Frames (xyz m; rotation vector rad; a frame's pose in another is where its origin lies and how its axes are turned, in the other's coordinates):
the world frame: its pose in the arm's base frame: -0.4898 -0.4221 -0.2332 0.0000 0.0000 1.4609
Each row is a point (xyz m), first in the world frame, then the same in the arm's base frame.
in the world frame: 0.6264 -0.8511 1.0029
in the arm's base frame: 0.4249 0.1072 0.7697
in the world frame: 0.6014 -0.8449 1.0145
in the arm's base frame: 0.4160 0.0830 0.7813
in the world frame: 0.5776 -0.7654 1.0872
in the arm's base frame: 0.3343 0.0681 0.8540
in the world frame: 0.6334 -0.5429 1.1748
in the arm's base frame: 0.1193 0.1479 0.9416
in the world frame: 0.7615 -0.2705 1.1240
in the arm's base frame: -0.1374 0.3051 0.8908
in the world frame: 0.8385 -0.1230 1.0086
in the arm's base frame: -0.2756 0.3979 0.7754
